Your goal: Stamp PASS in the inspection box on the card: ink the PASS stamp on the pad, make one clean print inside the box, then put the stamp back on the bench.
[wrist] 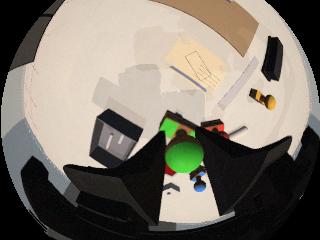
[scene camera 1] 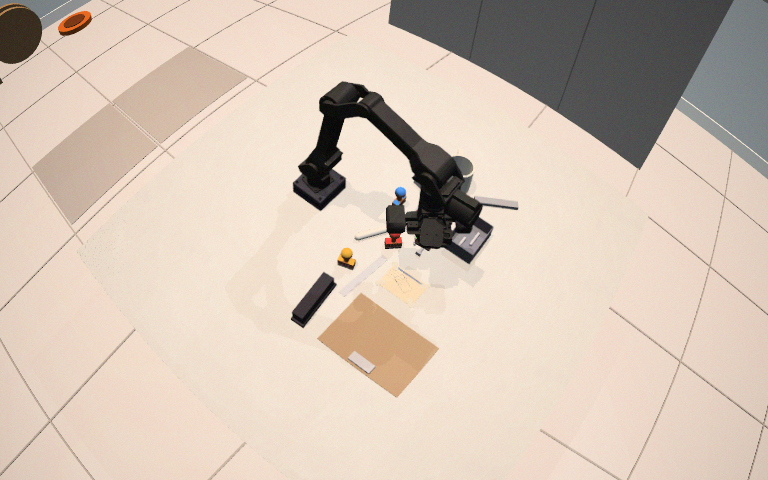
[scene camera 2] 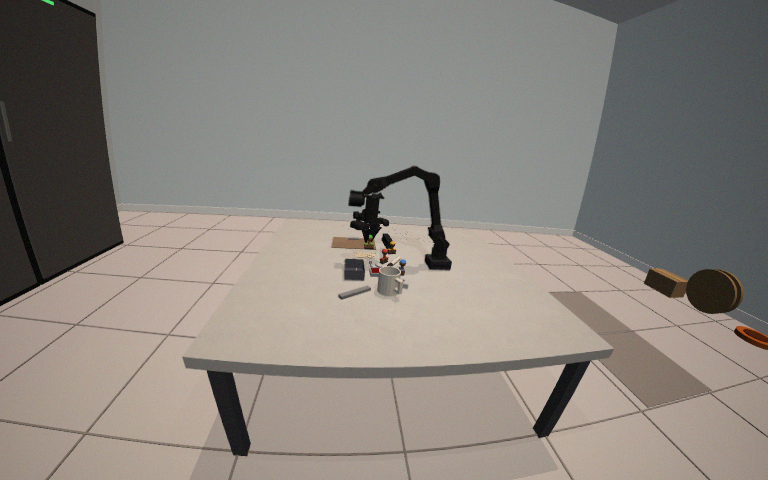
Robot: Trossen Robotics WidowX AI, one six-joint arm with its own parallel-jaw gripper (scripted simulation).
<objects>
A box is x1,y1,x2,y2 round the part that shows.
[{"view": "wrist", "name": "my gripper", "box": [20,125,319,239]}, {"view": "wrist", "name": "green-knobbed stamp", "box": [157,109,203,172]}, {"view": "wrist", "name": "dark tray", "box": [89,108,143,167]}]
</objects>
